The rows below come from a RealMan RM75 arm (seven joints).
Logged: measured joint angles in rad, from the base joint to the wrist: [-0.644, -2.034, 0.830, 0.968, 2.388, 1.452, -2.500]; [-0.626, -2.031, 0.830, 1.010, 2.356, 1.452, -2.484]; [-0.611, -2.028, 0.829, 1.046, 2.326, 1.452, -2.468]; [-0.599, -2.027, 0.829, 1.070, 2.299, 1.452, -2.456]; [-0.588, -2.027, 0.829, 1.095, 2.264, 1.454, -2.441]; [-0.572, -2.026, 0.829, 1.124, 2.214, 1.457, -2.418]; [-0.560, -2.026, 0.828, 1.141, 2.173, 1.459, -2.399]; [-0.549, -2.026, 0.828, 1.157, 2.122, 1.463, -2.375]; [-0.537, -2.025, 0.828, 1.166, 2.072, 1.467, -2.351]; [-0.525, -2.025, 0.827, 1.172, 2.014, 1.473, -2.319]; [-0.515, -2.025, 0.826, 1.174, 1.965, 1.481, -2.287]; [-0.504, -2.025, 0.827, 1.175, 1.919, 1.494, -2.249]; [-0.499, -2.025, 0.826, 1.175, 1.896, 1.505, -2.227]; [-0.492, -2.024, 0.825, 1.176, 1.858, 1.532, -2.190]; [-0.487, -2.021, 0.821, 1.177, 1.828, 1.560, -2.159]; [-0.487, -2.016, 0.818, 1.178, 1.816, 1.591, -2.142]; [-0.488, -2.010, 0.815, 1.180, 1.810, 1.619, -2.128]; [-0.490, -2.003, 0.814, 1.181, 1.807, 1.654, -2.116]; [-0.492, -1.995, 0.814, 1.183, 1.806, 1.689, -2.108]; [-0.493, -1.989, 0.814, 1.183, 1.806, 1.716, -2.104]
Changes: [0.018, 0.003, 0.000, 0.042, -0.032, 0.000, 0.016]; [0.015, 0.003, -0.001, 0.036, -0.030, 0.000, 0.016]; [0.012, 0.001, 0.000, 0.024, -0.027, 0.000, 0.012]; [0.011, 0.000, 0.000, 0.025, -0.035, 0.002, 0.015]; [0.016, 0.001, 0.000, 0.029, -0.050, 0.003, 0.023]; [0.012, 0.000, -0.001, 0.017, -0.041, 0.002, 0.019]; [0.011, 0.000, 0.000, 0.016, -0.051, 0.004, 0.024]; [0.012, 0.001, 0.000, 0.009, -0.050, 0.004, 0.024]; [0.012, 0.000, -0.001, 0.006, -0.058, 0.006, 0.032]; [0.010, 0.000, -0.001, 0.002, -0.049, 0.008, 0.032]; [0.011, 0.000, 0.001, 0.001, -0.046, 0.013, 0.038]; [0.005, 0.000, -0.001, 0.000, -0.023, 0.011, 0.022]; [0.007, 0.001, -0.001, 0.001, -0.038, 0.027, 0.037]; [0.005, 0.003, -0.004, 0.001, -0.030, 0.028, 0.031]; [0.000, 0.005, -0.003, 0.001, -0.012, 0.031, 0.017]; [-0.001, 0.006, -0.003, 0.002, -0.006, 0.028, 0.014]; [-0.002, 0.007, -0.001, 0.001, -0.003, 0.035, 0.012]; [-0.002, 0.008, 0.000, 0.002, -0.001, 0.035, 0.008]; [-0.001, 0.006, 0.000, 0.000, 0.000, 0.027, 0.004]
